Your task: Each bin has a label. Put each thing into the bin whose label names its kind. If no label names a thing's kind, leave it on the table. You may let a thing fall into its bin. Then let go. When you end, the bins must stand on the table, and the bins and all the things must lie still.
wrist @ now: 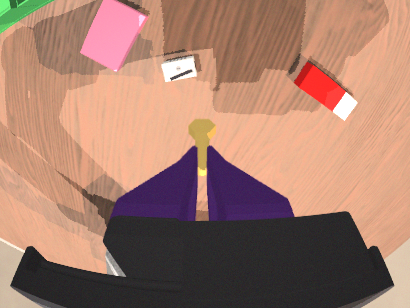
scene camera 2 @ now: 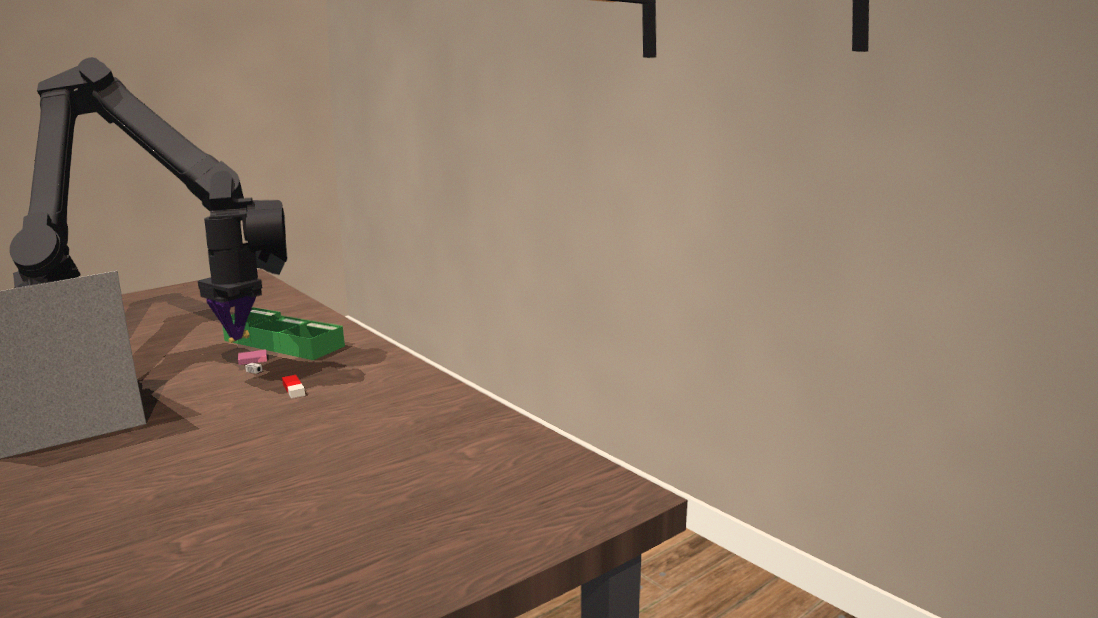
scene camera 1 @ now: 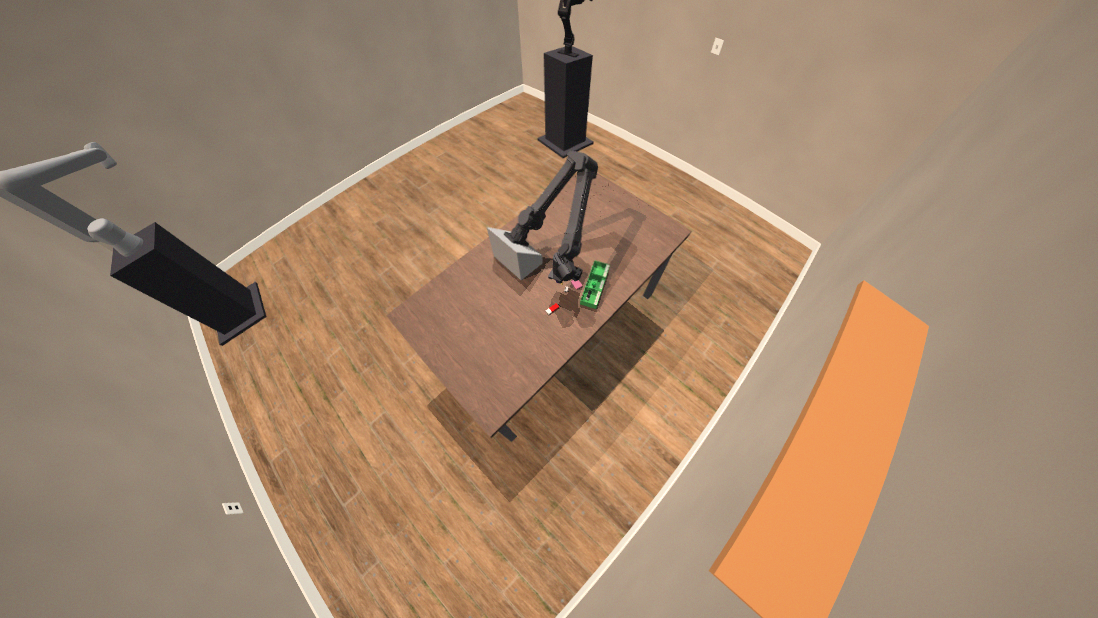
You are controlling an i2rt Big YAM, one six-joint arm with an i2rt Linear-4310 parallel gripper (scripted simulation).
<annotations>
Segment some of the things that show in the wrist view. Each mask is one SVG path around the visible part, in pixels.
My gripper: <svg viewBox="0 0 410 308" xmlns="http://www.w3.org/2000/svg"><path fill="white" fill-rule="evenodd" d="M10 285L14 290L43 308L362 308L395 286L379 248L371 246L367 249L349 212L341 211L295 217L288 198L226 161L211 145L207 147L209 221L196 221L198 148L194 145L179 161L116 200L103 237L103 243L126 277L78 269L47 261L33 246L28 246Z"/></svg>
A red-and-white block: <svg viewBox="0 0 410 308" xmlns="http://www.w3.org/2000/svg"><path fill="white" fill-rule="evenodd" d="M307 62L294 81L294 84L345 121L357 102L314 65Z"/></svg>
A brass-coloured bolt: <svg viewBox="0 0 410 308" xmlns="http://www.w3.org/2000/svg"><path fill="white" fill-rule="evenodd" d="M195 119L188 125L188 132L195 140L195 146L198 148L198 175L206 176L207 147L209 146L209 140L216 134L216 125L210 119Z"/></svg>
</annotations>
